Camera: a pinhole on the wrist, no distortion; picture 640 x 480 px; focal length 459.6 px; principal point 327.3 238.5 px. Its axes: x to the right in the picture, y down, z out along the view. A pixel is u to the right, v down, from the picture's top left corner.
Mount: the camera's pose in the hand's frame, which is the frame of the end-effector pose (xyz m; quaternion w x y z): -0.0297 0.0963 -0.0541 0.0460 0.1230 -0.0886 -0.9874
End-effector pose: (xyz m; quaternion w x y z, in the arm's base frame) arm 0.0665 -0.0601 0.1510 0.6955 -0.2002 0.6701 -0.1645
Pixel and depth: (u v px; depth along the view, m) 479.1 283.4 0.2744
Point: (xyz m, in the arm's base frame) 0.2446 0.1333 0.2625
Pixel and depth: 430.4 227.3 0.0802
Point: 0.0768 0.0690 0.1552
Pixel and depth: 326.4 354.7 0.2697
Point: 0.2748 0.0620 0.1988
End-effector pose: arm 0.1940 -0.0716 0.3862 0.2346 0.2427 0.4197 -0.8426
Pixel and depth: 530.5 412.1 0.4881
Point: 0.3615 -0.3140 0.8235
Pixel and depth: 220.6 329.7 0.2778
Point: 0.2265 -0.3103 0.4753
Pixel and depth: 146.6 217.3 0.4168
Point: 0.2172 -0.4952 0.4533
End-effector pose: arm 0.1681 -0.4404 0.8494 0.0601 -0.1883 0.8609 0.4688
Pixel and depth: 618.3 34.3 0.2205
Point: 0.2884 -0.1883 1.0215
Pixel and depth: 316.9 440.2 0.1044
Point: 0.1845 -0.3479 0.8873
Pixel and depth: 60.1 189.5 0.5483
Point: -0.1028 0.1020 0.7354
